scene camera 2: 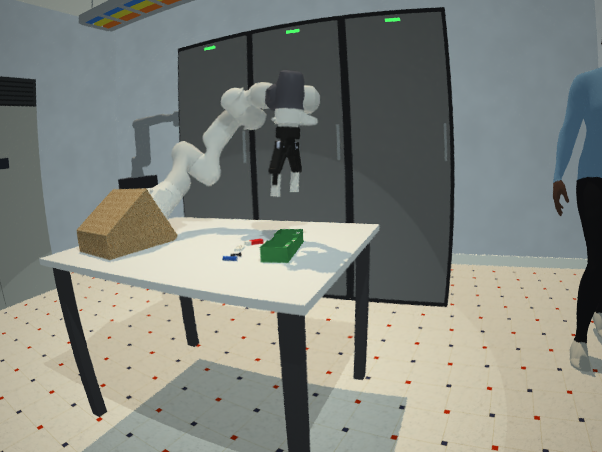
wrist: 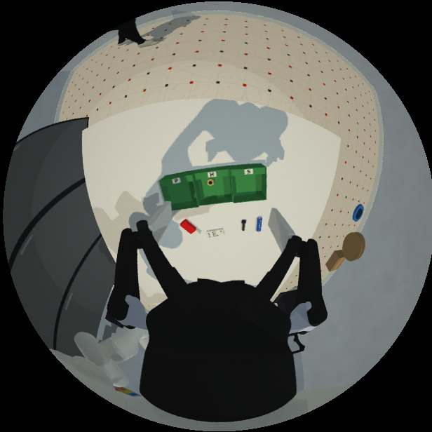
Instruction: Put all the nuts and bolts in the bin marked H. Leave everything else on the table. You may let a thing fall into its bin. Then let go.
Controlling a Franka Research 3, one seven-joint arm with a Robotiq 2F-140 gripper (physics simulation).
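A green three-compartment bin (scene camera 2: 280,254) (wrist: 215,201) stands on the table, its compartments marked P, H and S. A brass-coloured nut (wrist: 210,182) lies in the middle compartment, marked H. A small black bolt (scene camera 2: 236,255) (wrist: 243,224) lies on the table beside the bin, next to a blue cylinder (scene camera 2: 230,258) (wrist: 259,224). My gripper (scene camera 2: 285,185) (wrist: 220,212) is wide open and empty, high above the table, pointing down. In the wrist view its fingers stand on either side of the small things, which lie far below.
A red object (scene camera 2: 256,241) (wrist: 188,226) with a pale end and a small white piece with dark marks (scene camera 2: 239,248) (wrist: 215,233) lie near the bin on the white table (scene camera 2: 200,270) (wrist: 125,150). A brown wedge-shaped block (scene camera 2: 117,225) stands by the arm's base. A person (scene camera 2: 590,150) stands at the right.
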